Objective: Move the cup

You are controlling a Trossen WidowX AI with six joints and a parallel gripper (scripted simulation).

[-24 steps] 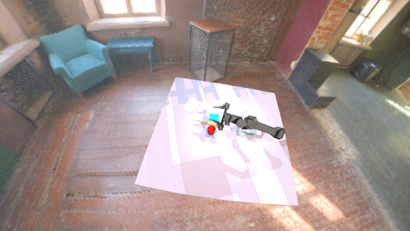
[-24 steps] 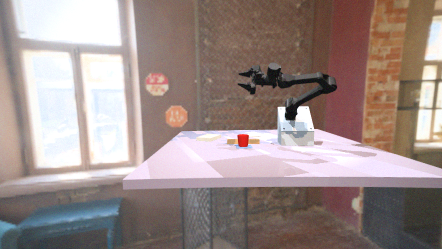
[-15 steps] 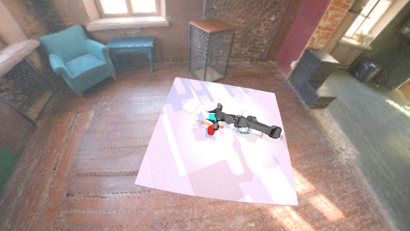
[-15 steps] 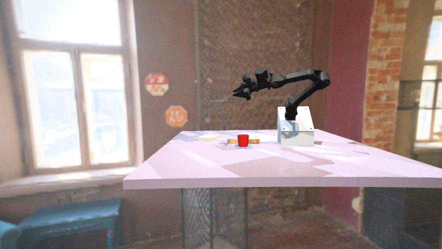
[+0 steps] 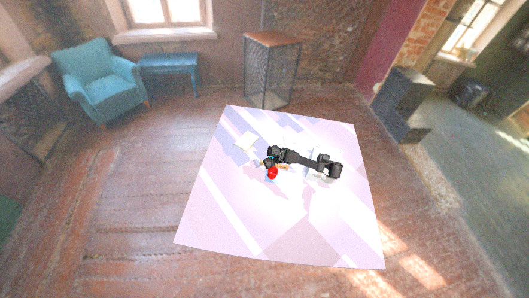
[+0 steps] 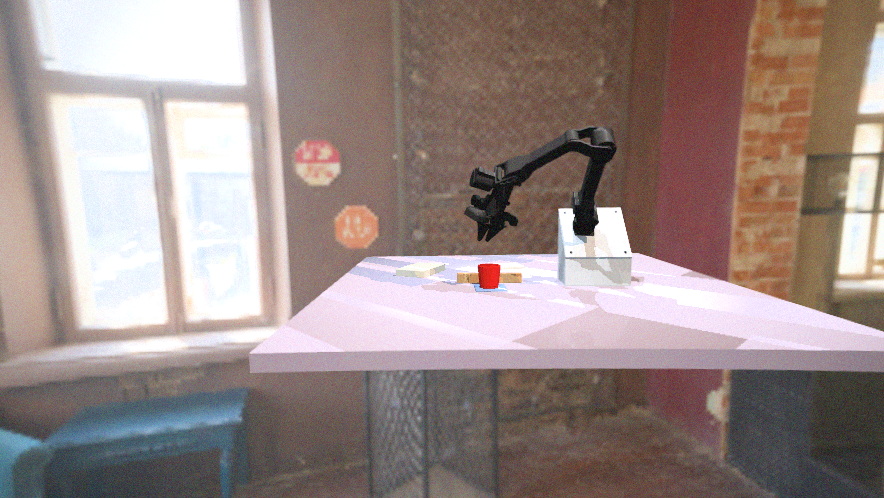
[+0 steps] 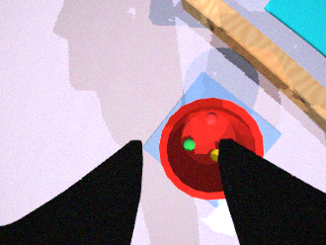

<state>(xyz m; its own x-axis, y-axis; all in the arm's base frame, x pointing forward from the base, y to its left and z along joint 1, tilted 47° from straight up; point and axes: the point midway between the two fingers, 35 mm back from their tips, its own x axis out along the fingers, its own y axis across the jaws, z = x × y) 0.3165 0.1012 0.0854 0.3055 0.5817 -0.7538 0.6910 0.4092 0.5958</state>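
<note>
Right now my gripper tip is 2 cm past the red cup and 11 cm above it. From my gripper tip the other things lie so: green marble: 1 cm behind, 2 cm to the left, 14 cm below; pale blue pad: 2 cm behind, 16 cm below; yellow marble: 4 cm behind, 14 cm below.
</note>
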